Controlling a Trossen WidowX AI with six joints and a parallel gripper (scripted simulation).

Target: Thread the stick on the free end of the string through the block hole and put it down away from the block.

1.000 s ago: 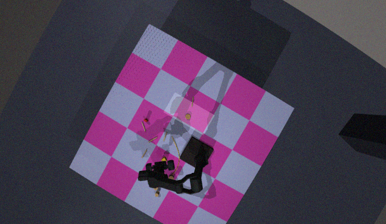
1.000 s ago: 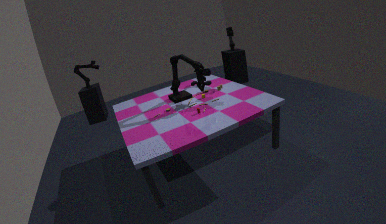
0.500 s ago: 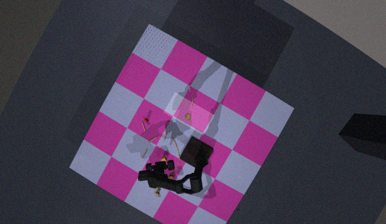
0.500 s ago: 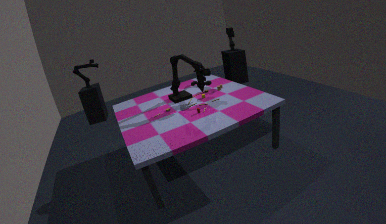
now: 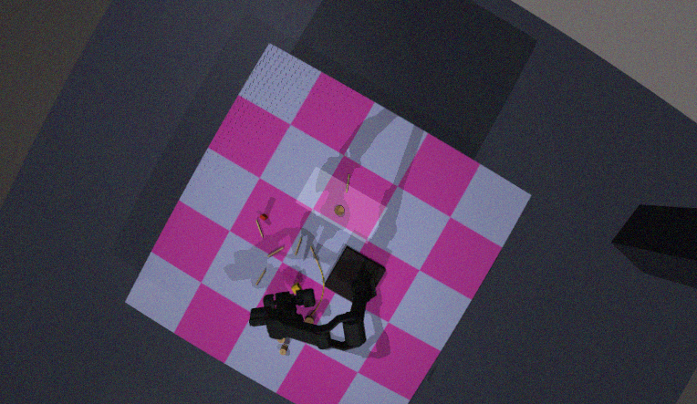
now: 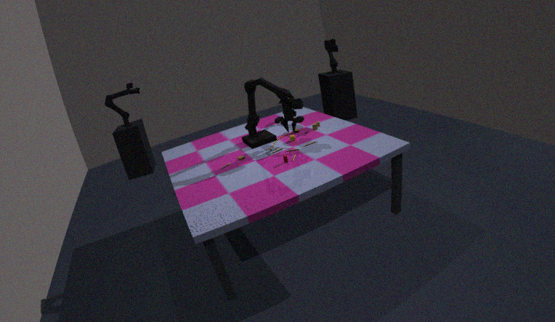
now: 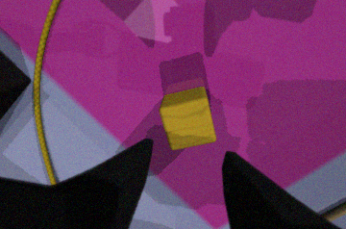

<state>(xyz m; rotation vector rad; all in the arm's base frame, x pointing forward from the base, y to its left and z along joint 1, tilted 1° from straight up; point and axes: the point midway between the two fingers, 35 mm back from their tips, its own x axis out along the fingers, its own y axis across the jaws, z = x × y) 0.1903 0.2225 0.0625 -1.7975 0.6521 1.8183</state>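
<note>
The yellow wooden block is 4 cm below my gripper tip. Round my gripper tip: round wooden button: 13 cm behind, 8 cm to the left, 5 cm below; red object: 29 cm ahead, 14 cm to the right, 4 cm below; thin wooden stick: 2 cm ahead, 15 cm to the right, 6 cm below.
</note>
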